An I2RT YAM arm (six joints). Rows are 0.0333 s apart.
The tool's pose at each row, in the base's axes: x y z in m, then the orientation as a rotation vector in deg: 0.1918, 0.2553, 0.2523, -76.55, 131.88, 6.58; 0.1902, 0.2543, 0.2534, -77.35, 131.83, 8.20; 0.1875, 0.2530, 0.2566, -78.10, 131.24, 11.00; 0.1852, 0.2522, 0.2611, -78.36, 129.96, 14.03; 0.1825, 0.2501, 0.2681, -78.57, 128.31, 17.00; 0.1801, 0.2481, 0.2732, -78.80, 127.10, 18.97; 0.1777, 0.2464, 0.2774, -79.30, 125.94, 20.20; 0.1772, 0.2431, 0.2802, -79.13, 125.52, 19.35; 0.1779, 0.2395, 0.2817, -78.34, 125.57, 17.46; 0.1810, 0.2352, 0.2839, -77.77, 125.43, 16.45; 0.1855, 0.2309, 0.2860, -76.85, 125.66, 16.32; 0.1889, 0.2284, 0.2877, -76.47, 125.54, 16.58; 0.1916, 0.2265, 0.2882, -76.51, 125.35, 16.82; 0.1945, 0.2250, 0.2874, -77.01, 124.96, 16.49
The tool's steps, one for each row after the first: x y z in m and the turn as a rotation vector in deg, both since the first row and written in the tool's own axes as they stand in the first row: 0.0010, 0.0006, -0.0018, -1.31, -0.25, -0.21; 0.0017, 0.0017, -0.0060, -3.19, -1.28, -0.40; 0.0013, 0.0025, -0.0111, -4.85, -3.09, -0.51; 0.0011, 0.0025, -0.0189, -6.38, -5.15, -0.76; 0.0014, 0.0027, -0.0248, -7.42, -6.56, -1.01; 0.0019, 0.0032, -0.0299, -8.10, -7.60, -1.55; 0.0035, 0.0014, -0.0336, -7.34, -7.78, -1.77; 0.0055, -0.0013, -0.0357, -5.80, -7.55, -1.61; 0.0067, -0.0065, -0.0378, -4.87, -7.62, -1.51; 0.0073, -0.0128, -0.0394, -4.50, -7.78, -0.89; 0.0072, -0.0173, -0.0404, -4.50, -8.10, -0.66; 0.0073, -0.0206, -0.0405, -4.62, -8.30, -0.71; 0.0077, -0.0237, -0.0392, -4.47, -8.32, -1.23
